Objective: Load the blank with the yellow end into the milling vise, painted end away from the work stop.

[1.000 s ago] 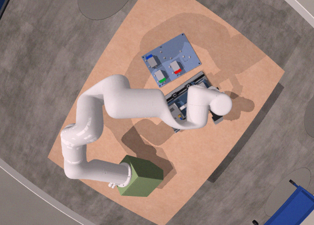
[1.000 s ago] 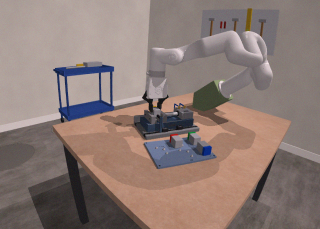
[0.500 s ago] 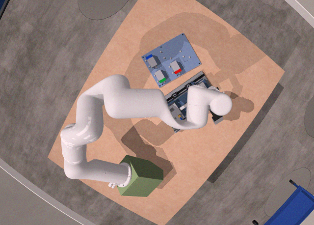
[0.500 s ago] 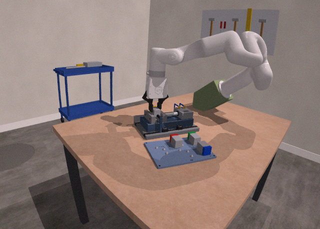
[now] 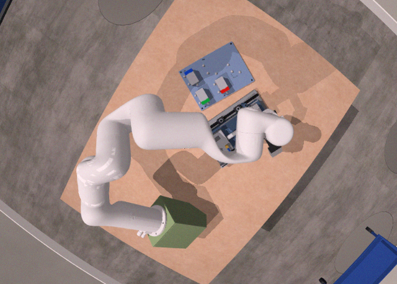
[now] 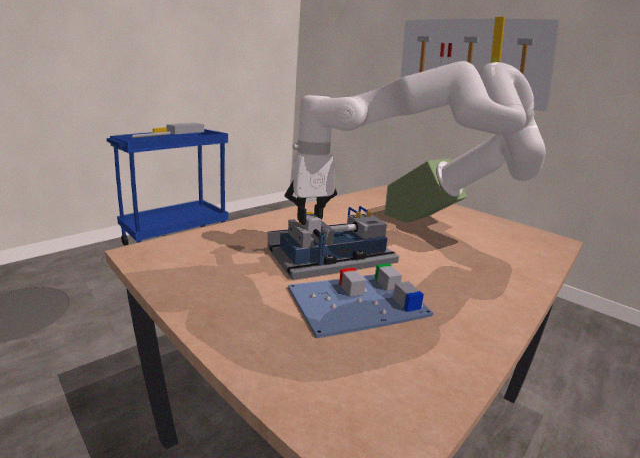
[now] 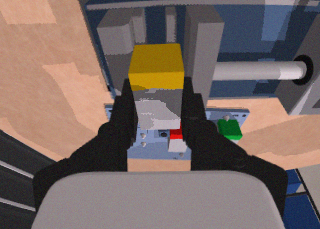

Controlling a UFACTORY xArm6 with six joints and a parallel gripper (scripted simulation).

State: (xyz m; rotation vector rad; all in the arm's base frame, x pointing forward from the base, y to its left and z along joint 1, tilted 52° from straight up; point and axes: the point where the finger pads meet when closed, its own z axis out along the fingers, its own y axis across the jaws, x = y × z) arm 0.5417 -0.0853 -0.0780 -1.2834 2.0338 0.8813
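My hand is 2 cm above the yellow-ended blank. From my hand the other things lie so: hosed block: 16 cm behind, 6 cm to the left, 5 cm below; then fixed jaw: 3 cm ahead, 1 cm to the right, 5 cm below; then moving jaw: 3 cm behind, 1 cm to the left, 5 cm below.
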